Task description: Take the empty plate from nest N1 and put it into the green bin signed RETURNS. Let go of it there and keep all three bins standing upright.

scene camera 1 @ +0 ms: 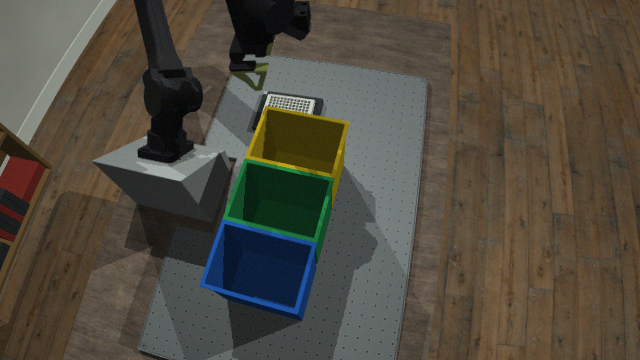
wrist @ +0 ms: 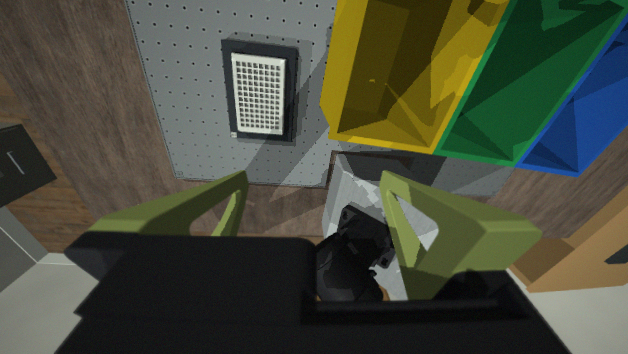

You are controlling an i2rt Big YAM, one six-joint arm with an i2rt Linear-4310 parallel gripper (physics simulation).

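Note:
The white plate with a grid of wells lies flat in the dark nest, behind the yellow bin in the scene view. The green bin stands upright between the yellow bin and the blue bin, which are upright too. No sign on the green bin can be read. My gripper is open and empty. It hangs above the table's end, beside the nest and apart from the plate. In the scene view part of it is hidden by the arm.
The perforated grey table top carries the nest and the bins. The arm's grey pedestal stands beside the row of bins. The three bins stand close together, the yellow one nearest the nest. A wooden shelf stands at the far left.

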